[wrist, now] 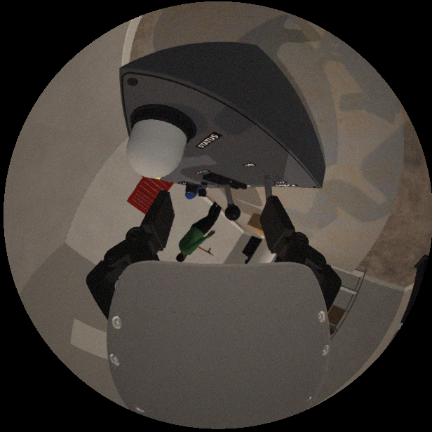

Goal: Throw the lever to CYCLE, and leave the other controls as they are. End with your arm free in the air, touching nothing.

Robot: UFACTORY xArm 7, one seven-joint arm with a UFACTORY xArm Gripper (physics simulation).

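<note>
The dark grey control panel (pixel 215 107) fills the upper part of the view, seen at a steep slant. A lever with a round black ball knob (pixel 232 212) sticks out from a black slotted plate (pixel 217 178) at the panel's lower edge. The small labels near it are too slanted to read, so its setting cannot be told. My gripper (pixel 218 204) is open wide and empty. The lever shows between the two spread fingers, with a visible gap to each; its depth relative to the fingertips is unclear.
A white dome lamp (pixel 156 149) stands out at the panel's left, beside the STATUS label (pixel 208 140). A grey toggle (pixel 268 186) shows by the right fingertip. A blue control (pixel 191 192) is near the left finger. A person in green (pixel 192 239) and red slatted object (pixel 148 194) are beyond.
</note>
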